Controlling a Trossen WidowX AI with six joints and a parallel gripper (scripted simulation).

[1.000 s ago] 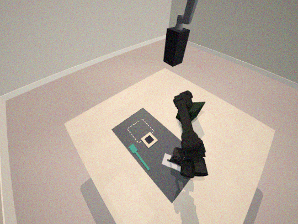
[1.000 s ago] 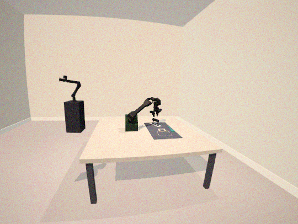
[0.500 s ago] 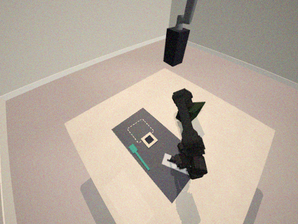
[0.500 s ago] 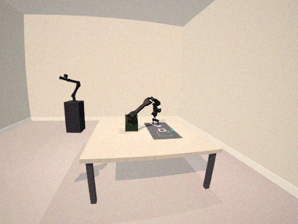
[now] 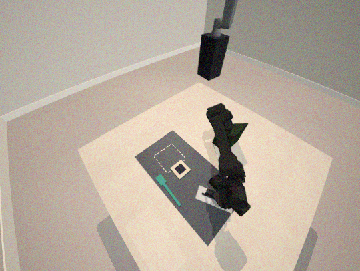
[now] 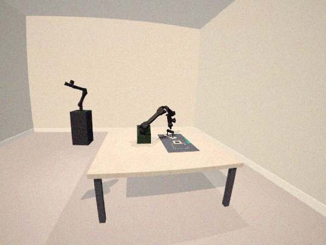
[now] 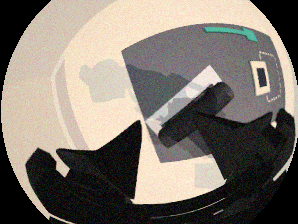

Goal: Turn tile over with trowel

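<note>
The mat is 250 mm to the right of my gripper tip, 120 mm below it and 30 mm ahead of it. Also, from my gripper tip: cream tile (290 mm to the right, 100 mm below, 30 mm ahead); then teal trowel (260 mm to the right, 170 mm ahead, 100 mm below).
</note>
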